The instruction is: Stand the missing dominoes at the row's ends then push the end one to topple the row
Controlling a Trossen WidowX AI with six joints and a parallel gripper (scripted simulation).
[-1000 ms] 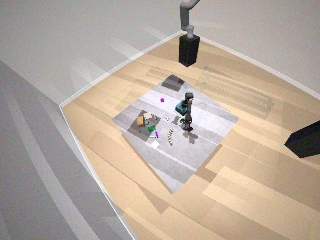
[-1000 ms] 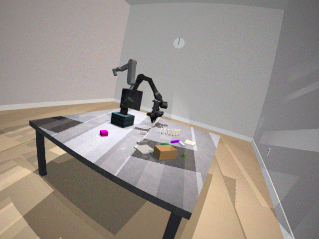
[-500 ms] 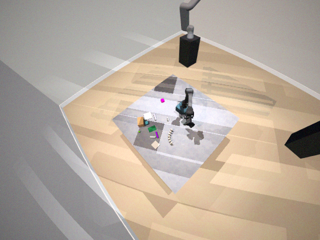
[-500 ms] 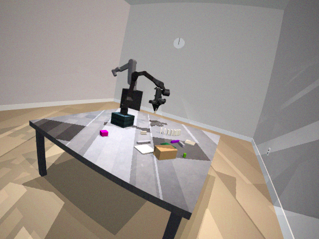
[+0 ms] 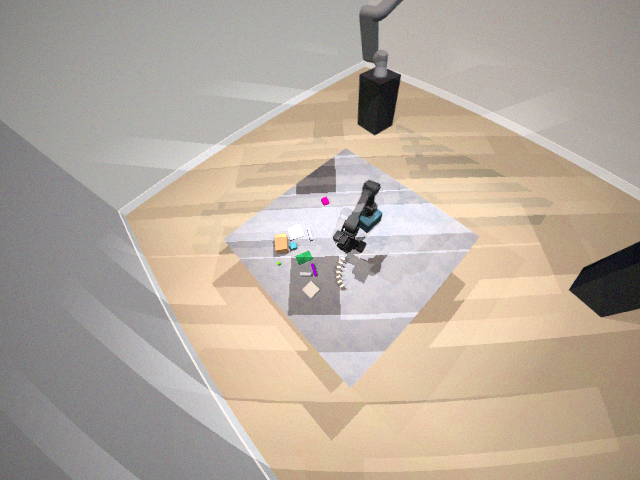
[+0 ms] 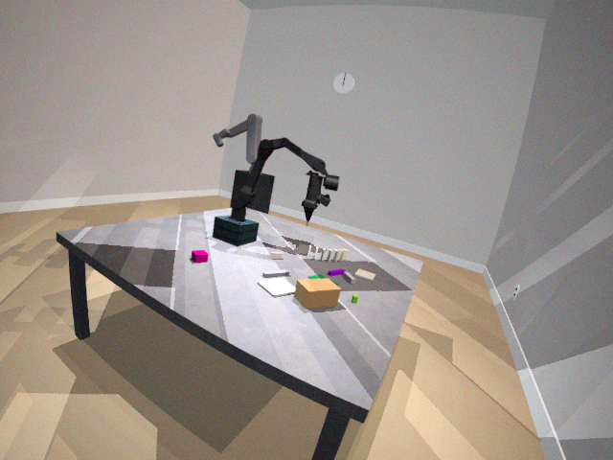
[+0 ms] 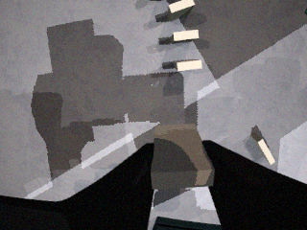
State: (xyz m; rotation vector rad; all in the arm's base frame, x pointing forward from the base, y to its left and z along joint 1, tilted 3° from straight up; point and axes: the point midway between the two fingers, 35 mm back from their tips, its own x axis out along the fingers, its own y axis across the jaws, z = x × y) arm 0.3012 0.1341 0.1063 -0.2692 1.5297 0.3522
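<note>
Right now my gripper tip is 80 mm short of the grey bar, 310 mm to the left of it and 150 mm above it. Also, from my gripper tip: green card: 220 mm ahead, 190 mm to the right, 160 mm below; then cream tile: 320 mm ahead, 10 mm to the left, 160 mm below; then purple bar: 220 mm ahead, 80 mm to the right, 150 mm below.
</note>
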